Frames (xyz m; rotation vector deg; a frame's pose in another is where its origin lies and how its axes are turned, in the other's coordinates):
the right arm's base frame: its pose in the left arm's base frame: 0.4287 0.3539 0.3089 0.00 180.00 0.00
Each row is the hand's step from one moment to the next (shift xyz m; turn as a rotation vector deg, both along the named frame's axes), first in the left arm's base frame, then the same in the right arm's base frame.
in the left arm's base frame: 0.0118 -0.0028 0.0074 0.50 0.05 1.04
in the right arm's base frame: -0.0118 -0.0028 -0.0074 -0.50 0.05 -1.04
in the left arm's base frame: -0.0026 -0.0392 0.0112 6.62 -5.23 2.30
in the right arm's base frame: 0.0026 -0.0392 -0.0112 -6.62 -5.23 -2.30
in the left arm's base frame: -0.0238 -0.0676 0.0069 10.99 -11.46 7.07
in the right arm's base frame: 0.0238 -0.0676 -0.0069 -10.99 -11.46 -7.07
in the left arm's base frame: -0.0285 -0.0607 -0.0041 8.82 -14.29 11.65
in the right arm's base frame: 0.0285 -0.0607 0.0041 -8.82 -14.29 -11.65
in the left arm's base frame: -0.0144 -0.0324 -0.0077 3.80 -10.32 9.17
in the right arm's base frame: 0.0144 -0.0324 0.0077 -3.80 -10.32 -9.17
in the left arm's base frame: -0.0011 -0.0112 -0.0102 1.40 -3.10 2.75
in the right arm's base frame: 0.0011 -0.0112 0.0102 -1.40 -3.10 -2.75
